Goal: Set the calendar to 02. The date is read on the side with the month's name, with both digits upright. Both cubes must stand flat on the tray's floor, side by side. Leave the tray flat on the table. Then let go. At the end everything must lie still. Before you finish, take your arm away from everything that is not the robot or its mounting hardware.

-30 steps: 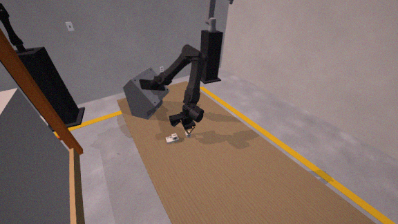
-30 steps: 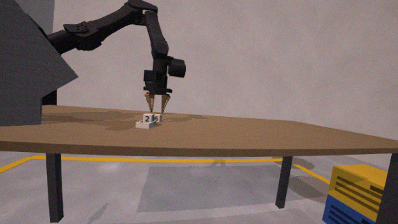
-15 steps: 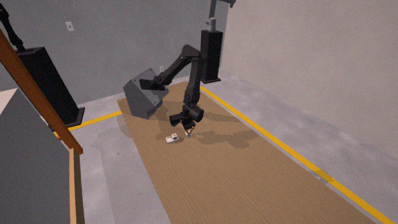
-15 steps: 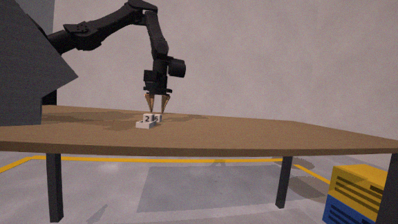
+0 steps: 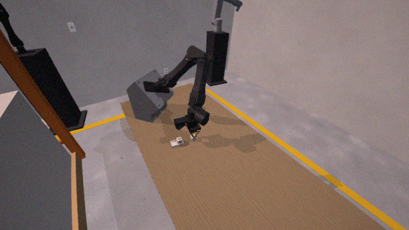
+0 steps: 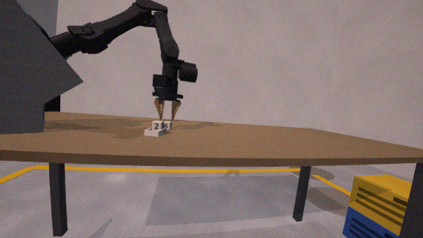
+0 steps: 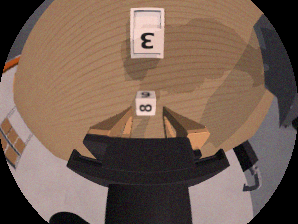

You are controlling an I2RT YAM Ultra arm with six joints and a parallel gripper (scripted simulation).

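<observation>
The small white tray is 110 mm to the right of my hand, 40 mm below it and 10 mm behind it.
</observation>
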